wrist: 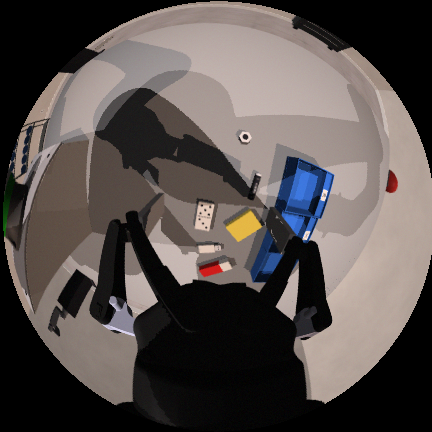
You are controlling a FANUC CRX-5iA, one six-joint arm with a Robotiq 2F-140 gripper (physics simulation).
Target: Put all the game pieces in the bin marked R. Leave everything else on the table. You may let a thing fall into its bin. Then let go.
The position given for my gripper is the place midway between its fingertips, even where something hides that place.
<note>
In view: my gripper (216, 208) and a blue three-compartment bin unit (304, 189).
</note>
